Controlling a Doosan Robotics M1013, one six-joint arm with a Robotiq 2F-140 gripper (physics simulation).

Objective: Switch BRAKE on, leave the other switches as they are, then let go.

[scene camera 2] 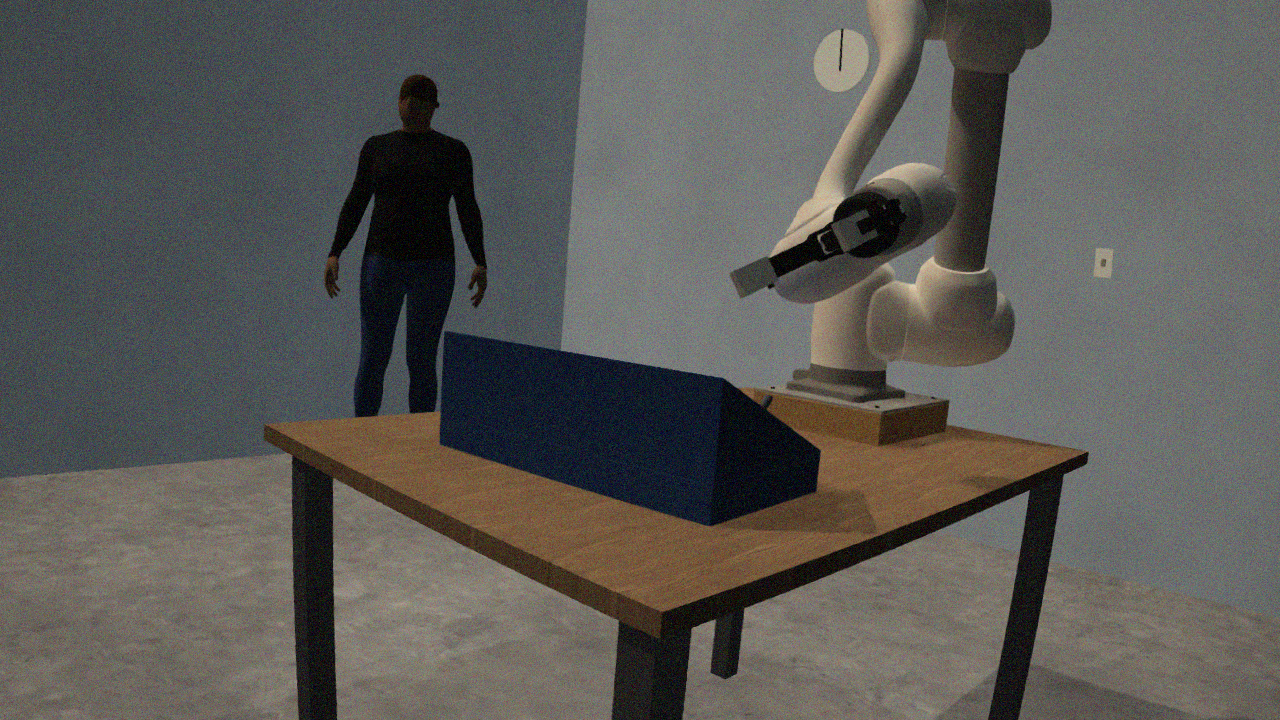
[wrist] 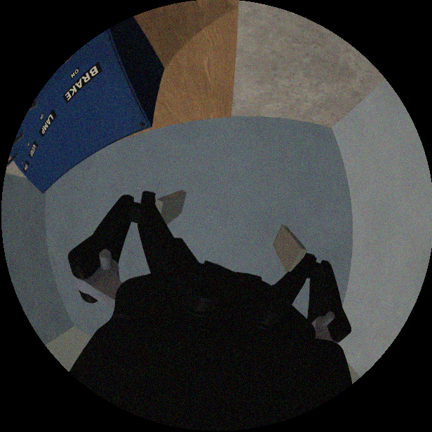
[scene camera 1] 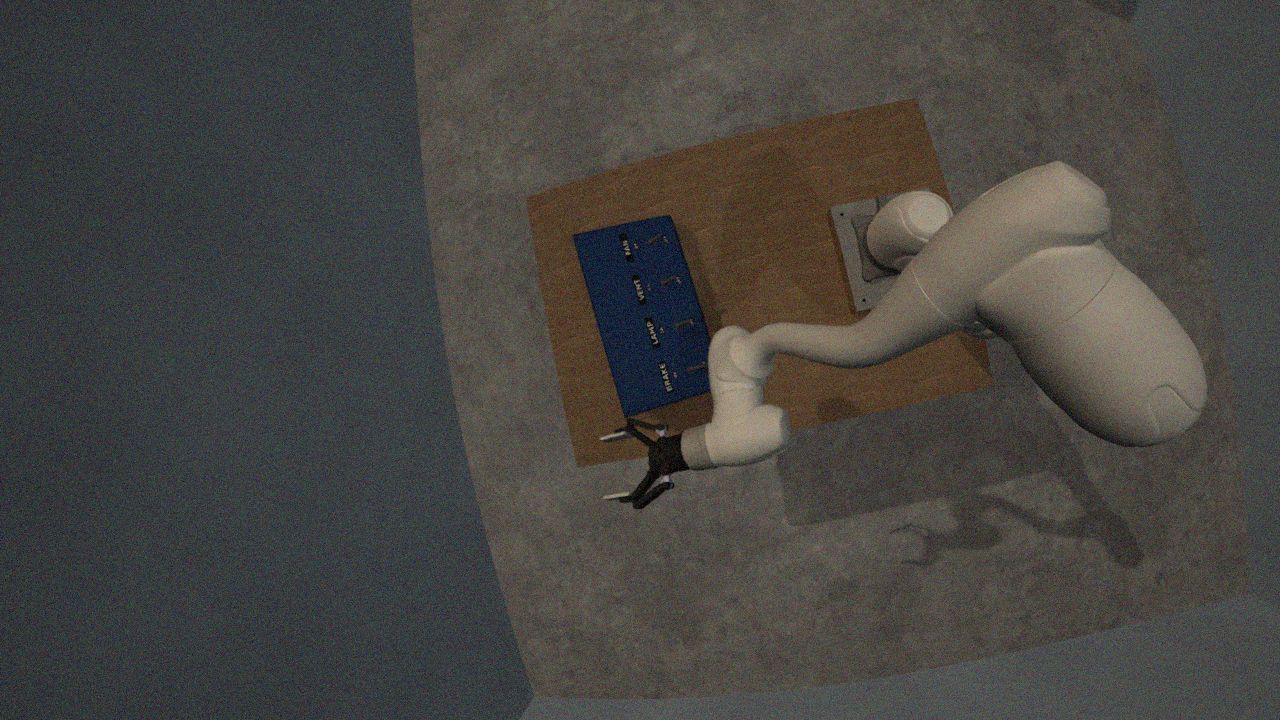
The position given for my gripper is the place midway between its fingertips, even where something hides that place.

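Blue switch panel (scene camera 2: 693, 446) (wrist: 112, 96) (scene camera 1: 650, 358), visible. My gripper (scene camera 2: 786, 262) (wrist: 231, 218) (scene camera 1: 605, 468), visible too.
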